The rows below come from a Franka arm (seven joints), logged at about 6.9 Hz.
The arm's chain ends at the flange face. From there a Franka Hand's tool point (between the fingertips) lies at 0.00 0.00 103.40 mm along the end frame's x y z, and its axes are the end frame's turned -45 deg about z.
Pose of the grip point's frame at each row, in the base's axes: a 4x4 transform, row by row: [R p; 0 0 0 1], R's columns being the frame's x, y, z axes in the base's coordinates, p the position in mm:
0.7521, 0.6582, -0.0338, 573.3; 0.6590, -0.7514, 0.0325, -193.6; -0.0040, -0.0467, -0.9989, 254.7; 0, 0, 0, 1
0.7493, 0.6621, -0.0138, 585.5; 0.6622, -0.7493, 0.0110, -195.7; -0.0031, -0.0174, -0.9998, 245.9; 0, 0, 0, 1
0.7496, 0.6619, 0.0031, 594.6; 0.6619, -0.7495, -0.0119, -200.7; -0.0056, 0.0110, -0.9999, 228.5; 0, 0, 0, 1
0.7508, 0.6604, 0.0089, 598.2; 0.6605, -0.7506, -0.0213, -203.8; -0.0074, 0.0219, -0.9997, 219.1; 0, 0, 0, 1
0.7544, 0.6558, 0.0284, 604.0; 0.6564, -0.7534, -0.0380, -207.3; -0.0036, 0.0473, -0.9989, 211.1; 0, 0, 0, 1
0.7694, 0.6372, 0.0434, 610.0; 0.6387, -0.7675, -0.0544, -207.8; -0.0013, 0.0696, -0.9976, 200.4; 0, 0, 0, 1
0.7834, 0.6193, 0.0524, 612.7; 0.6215, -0.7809, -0.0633, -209.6; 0.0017, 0.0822, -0.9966, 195.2; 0, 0, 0, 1
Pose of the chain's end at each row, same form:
0.9972, -0.0664, -0.0338, 576.8; -0.0653, -0.9973, 0.0325, -197.0; -0.0359, -0.0302, -0.9989, 358.0; 0, 0, 0, 1
0.9980, -0.0617, -0.0138, 586.9; -0.0616, -0.9981, 0.0110, -196.8; -0.0145, -0.0101, -0.9998, 349.3; 0, 0, 0, 1
0.9981, -0.0620, 0.0031, 594.3; -0.0619, -0.9980, -0.0119, -199.5; 0.0038, 0.0117, -0.9999, 331.9; 0, 0, 0, 1
0.9979, -0.0639, 0.0089, 597.3; -0.0637, -0.9978, -0.0213, -201.6; 0.0103, 0.0207, -0.9997, 322.5; 0, 0, 0, 1
0.9972, -0.0697, 0.0284, 601.1; -0.0686, -0.9969, -0.0380, -203.4; 0.0309, 0.0360, -0.9989, 314.4; 0, 0, 0, 1
0.9946, -0.0935, 0.0434, 605.5; -0.0911, -0.9943, -0.0544, -202.2; 0.0483, 0.0501, -0.9976, 303.6; 0, 0, 0, 1
0.9919, -0.1160, 0.0524, 607.3; -0.1127, -0.9916, -0.0633, -203.1; 0.0593, 0.0569, -0.9966, 298.2; 0, 0, 0, 1

